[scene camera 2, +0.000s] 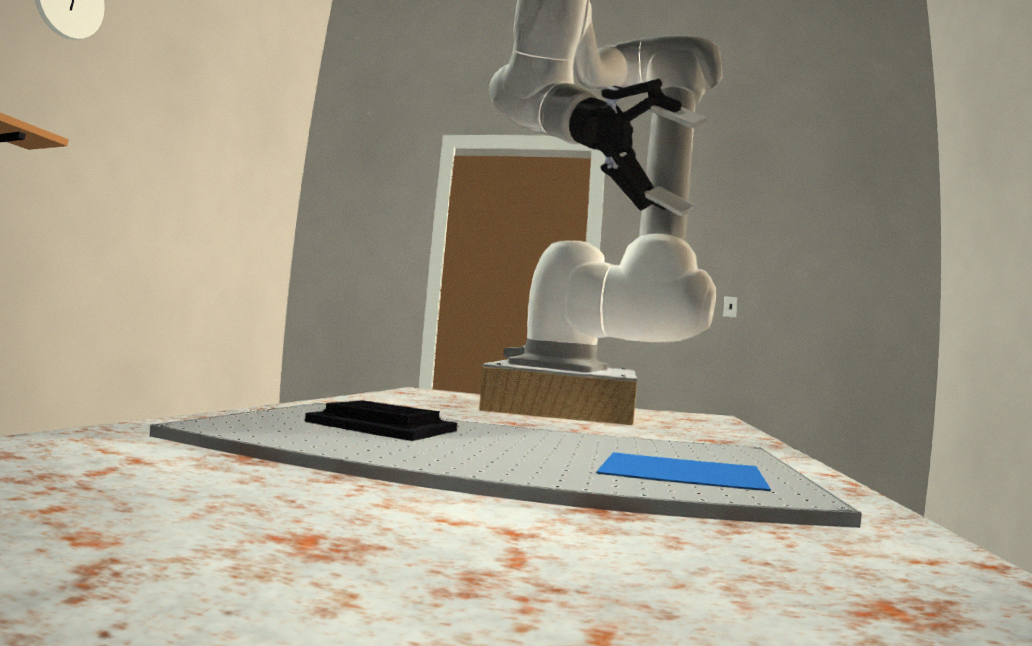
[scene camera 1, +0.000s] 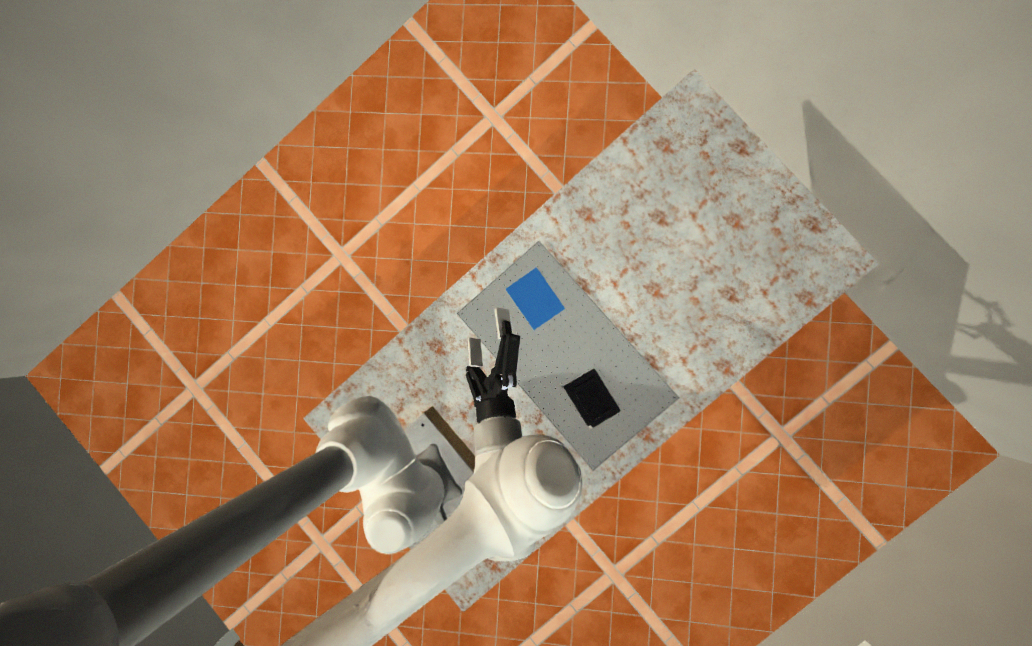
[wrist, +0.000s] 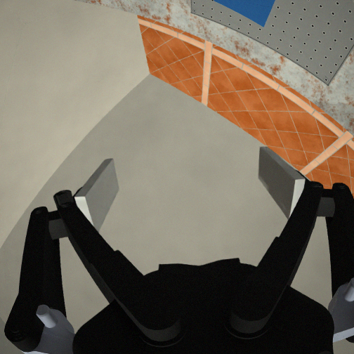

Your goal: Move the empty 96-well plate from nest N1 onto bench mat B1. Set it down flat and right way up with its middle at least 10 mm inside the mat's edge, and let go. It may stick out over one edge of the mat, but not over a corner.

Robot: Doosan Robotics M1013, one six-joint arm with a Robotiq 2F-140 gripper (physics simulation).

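Places are measured from the arm's base along level axes (x ahead, y left, z up), in metres.
Pixels of known places: gripper, fingertip midpoint: (scene camera 2: 693, 168) (scene camera 1: 487, 325); arm's base at its link origin: (scene camera 2: 559, 367) (scene camera 1: 424, 481).
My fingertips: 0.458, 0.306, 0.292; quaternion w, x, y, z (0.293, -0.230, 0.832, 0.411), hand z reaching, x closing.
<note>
For each thing: its top centre in the pictures, then the offset to it from my fingertips, as dx, dy, dz. Level surfaces: height alone.
- 96-well plate at its top centre: (scene camera 2: 383, 407) (scene camera 1: 593, 400) +0.131, -0.362, -0.350
- black nest N1 at its top centre: (scene camera 2: 382, 416) (scene camera 1: 592, 399) +0.131, -0.362, -0.361
- blue bench mat B1 at its surface level: dz -0.374
- grey perforated board at its surface level: dz -0.376
- speckled bench at its surface level: dz -0.389
The 96-well plate (scene camera 1: 593, 396) (scene camera 2: 382, 412) looks black and sits in the black nest N1 (scene camera 2: 365, 428) on the perforated board; the two are hard to tell apart, and the wells cannot be made out. The blue bench mat B1 (scene camera 1: 535, 298) (scene camera 2: 685, 470) (wrist: 250, 9) lies flat near the board's other end, with nothing on it. My gripper (scene camera 1: 488, 335) (scene camera 2: 684, 161) (wrist: 187, 167) is open and empty, high above the bench. It is tilted well away from straight down, its fingers pointing sideways. The plate and nest do not show in the wrist view.
The grey perforated board (scene camera 1: 559, 354) (scene camera 2: 525, 457) (wrist: 305, 40) lies on the speckled bench (scene camera 1: 715, 205) (scene camera 2: 304, 563). The arm's base stands on a wooden-sided block (scene camera 2: 555, 394) behind the board. A brown door (scene camera 2: 510, 251) is in the wall behind the arm.
</note>
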